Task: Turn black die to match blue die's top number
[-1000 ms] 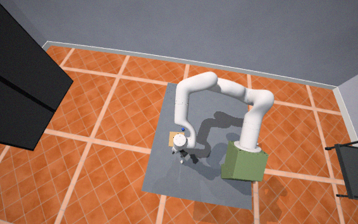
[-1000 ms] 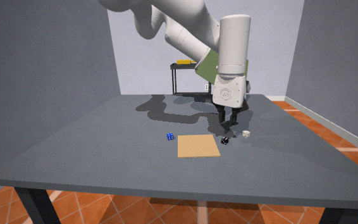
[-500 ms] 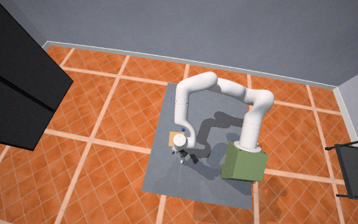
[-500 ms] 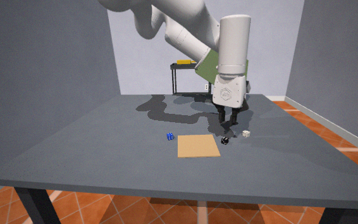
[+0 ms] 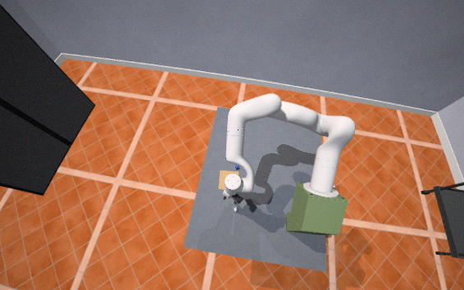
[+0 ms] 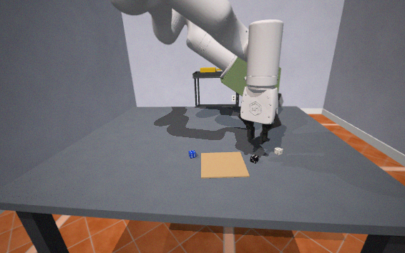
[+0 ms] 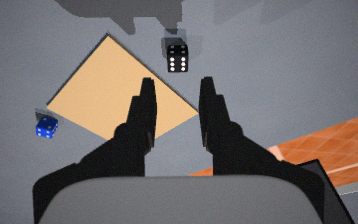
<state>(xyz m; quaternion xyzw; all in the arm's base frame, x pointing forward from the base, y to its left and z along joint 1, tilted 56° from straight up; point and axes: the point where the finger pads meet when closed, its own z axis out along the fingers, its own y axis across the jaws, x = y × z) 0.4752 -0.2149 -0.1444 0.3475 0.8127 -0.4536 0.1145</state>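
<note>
My gripper is now 80 mm above the black die and 10 mm short of it. Round my hand: tan mat 110 mm to the right, 90 mm below, 10 mm ahead; then white die 90 mm to the left, 80 mm below, 40 mm behind; then blue die 210 mm to the right, 80 mm below, 40 mm behind.
</note>
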